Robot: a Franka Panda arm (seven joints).
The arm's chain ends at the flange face. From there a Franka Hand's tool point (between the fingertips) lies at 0.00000 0.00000 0.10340 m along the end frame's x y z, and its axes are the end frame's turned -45 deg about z.
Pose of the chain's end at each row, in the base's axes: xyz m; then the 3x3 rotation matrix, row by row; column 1 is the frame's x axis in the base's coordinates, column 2 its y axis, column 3 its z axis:
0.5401 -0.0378 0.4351; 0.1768 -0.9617 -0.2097; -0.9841 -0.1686 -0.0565; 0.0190 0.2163 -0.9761
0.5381 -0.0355 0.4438; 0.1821 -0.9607 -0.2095; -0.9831 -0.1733 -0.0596; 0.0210 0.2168 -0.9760
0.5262 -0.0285 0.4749; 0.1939 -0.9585 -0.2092; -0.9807 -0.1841 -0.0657; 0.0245 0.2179 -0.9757
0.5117 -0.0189 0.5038; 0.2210 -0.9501 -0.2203; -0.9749 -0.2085 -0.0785; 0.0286 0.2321 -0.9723
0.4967 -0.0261 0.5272; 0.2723 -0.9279 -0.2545; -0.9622 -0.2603 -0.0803; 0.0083 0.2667 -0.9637
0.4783 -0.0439 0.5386; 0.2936 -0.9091 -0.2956; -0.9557 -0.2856 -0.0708; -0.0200 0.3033 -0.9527
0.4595 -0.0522 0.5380; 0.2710 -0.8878 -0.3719; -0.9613 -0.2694 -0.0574; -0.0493 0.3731 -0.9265
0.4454 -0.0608 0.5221; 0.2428 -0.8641 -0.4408; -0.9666 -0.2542 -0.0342; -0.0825 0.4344 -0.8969
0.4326 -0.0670 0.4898; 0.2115 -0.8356 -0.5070; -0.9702 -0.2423 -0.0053; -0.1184 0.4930 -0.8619
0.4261 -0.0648 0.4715; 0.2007 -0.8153 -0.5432; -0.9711 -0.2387 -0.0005; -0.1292 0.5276 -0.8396
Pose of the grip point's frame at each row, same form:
0.5184 -0.0436 0.3342; 0.8050 -0.5550 -0.2097; -0.5766 -0.8151 -0.0565; -0.1395 0.1664 -0.9761
0.5164 -0.0417 0.3429; 0.8081 -0.5506 -0.2095; -0.5726 -0.8177 -0.0596; -0.1385 0.1681 -0.9760
0.5046 -0.0353 0.3740; 0.8149 -0.5407 -0.2092; -0.5633 -0.8236 -0.0657; -0.1368 0.1714 -0.9757
0.4889 -0.0270 0.4033; 0.8281 -0.5156 -0.2203; -0.5419 -0.8368 -0.0785; -0.1439 0.1843 -0.9723
0.4704 -0.0344 0.4276; 0.8487 -0.4636 -0.2545; -0.4963 -0.8644 -0.0803; -0.1827 0.1945 -0.9637
0.4477 -0.0512 0.4401; 0.8504 -0.4352 -0.2956; -0.4738 -0.8777 -0.0708; -0.2286 0.2003 -0.9527
0.4210 -0.0581 0.4422; 0.8194 -0.4361 -0.3719; -0.4892 -0.8702 -0.0574; -0.2987 0.2290 -0.9265
0.3998 -0.0643 0.4294; 0.7827 -0.4393 -0.4408; -0.5037 -0.8632 -0.0342; -0.3655 0.2488 -0.8969
0.3802 -0.0675 0.4007; 0.7404 -0.4413 -0.5070; -0.5147 -0.8574 -0.0053; -0.4323 0.2649 -0.8619
0.3699 -0.0649 0.3847; 0.7184 -0.4346 -0.5432; -0.5179 -0.8555 -0.0005; -0.4644 0.2817 -0.8396

